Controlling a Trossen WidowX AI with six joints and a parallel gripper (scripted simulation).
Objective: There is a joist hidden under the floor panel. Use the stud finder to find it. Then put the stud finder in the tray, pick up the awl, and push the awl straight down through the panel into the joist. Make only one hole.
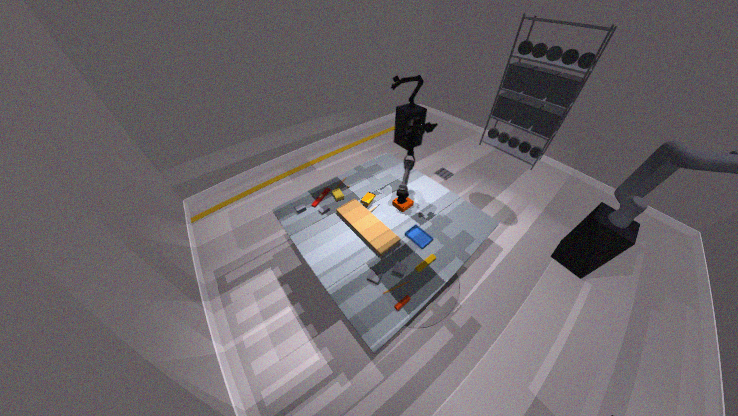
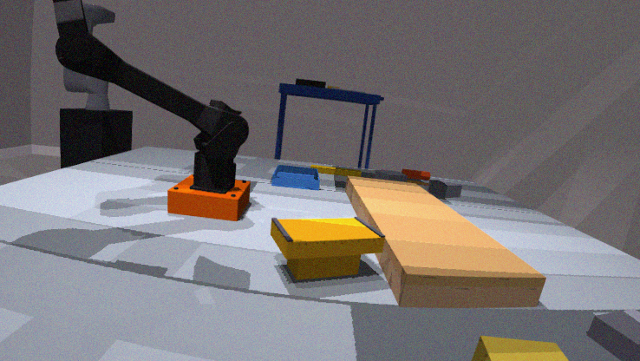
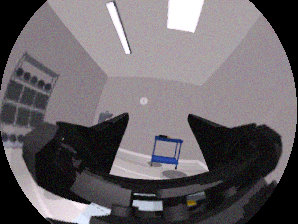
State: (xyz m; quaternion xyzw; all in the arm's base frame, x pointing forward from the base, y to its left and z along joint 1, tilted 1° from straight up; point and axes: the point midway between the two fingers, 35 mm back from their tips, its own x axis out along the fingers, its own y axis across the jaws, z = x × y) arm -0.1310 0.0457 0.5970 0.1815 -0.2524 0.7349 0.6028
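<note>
Now: the yellow stud finder 65 cm below my gripper tip, 32 cm ahead of it and 24 cm to the right of it. Also, from my gripper tip: awl 65 cm below, 32 cm ahead, 15 cm to the right; then blue tray 65 cm below, 26 cm to the left, 25 cm ahead; then green square light 66 cm below, 31 cm ahead, 25 cm to the right.
</note>
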